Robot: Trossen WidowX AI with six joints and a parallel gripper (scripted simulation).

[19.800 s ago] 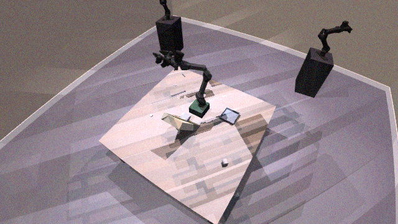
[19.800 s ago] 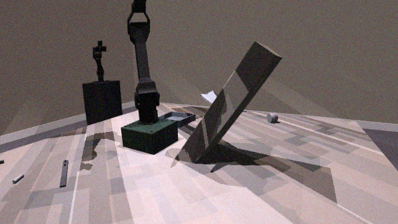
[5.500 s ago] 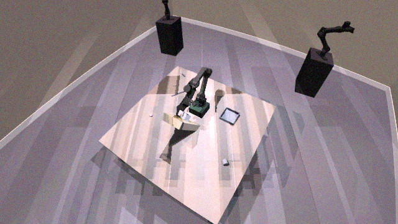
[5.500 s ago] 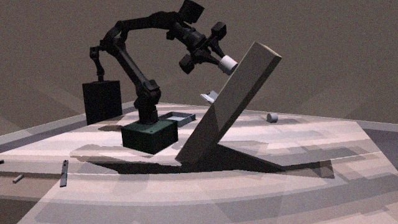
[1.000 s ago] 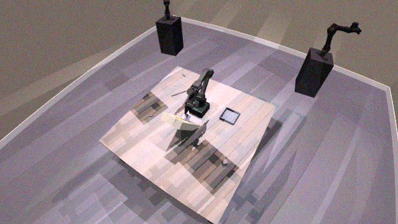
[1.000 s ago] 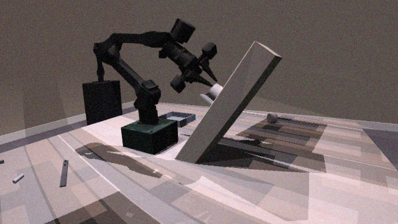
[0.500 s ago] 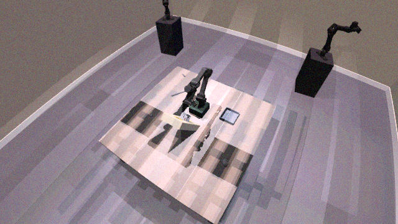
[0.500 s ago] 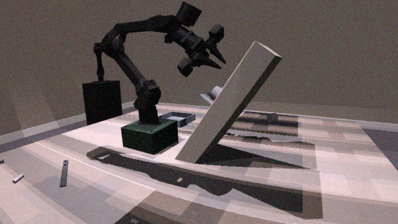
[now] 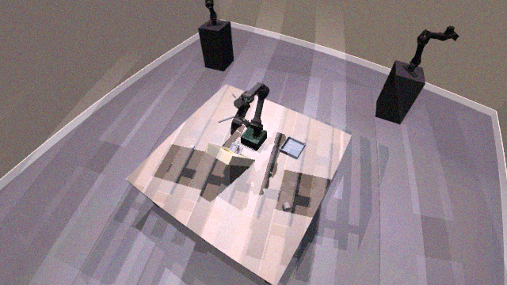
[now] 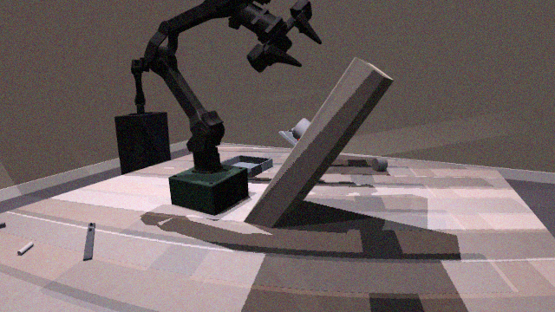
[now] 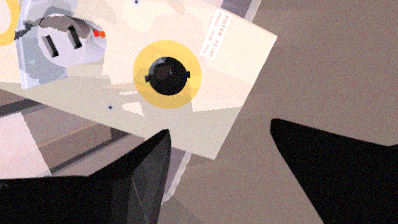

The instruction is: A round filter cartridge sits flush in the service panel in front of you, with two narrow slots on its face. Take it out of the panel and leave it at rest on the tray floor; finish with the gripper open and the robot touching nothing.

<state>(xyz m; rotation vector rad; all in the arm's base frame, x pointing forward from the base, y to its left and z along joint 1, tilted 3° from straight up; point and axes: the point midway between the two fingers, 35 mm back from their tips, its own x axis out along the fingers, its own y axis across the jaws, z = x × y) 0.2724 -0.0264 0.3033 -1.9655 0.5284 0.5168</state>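
Right now the filter cartridge is 2 cm behind my gripper tip, 1 cm to the left of it and 16 cm below it. Also, from my gripper tip: small white rod: 50 cm behind, 38 cm to the right, 36 cm below; then blue-grey tray: 32 cm behind, 33 cm to the left, 35 cm below; then service panel: 2 cm ahead, 18 cm below.
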